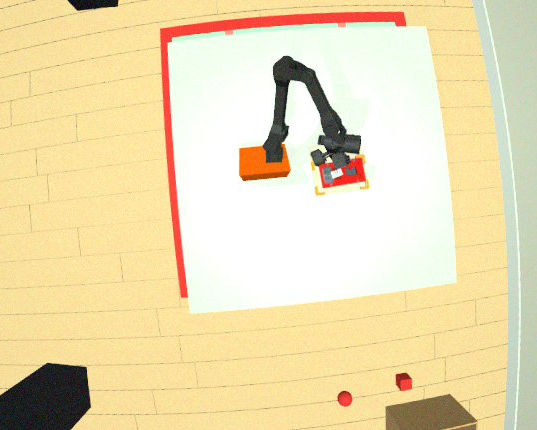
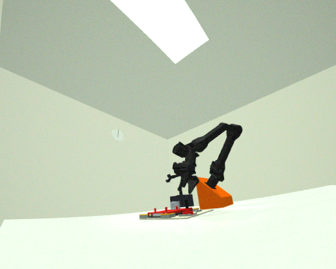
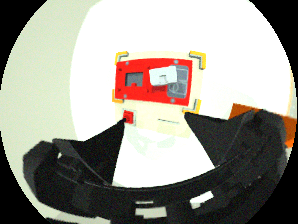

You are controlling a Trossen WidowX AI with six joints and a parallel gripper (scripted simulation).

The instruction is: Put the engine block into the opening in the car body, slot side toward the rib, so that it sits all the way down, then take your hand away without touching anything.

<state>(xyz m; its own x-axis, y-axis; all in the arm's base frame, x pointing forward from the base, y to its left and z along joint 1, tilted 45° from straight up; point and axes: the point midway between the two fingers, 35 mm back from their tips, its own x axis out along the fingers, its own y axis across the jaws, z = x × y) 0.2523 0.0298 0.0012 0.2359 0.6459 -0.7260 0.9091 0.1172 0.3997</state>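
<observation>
The engine block lies 7 cm to the right of my gripper tip, 5 cm below it and 1 cm ahead of it.
</observation>
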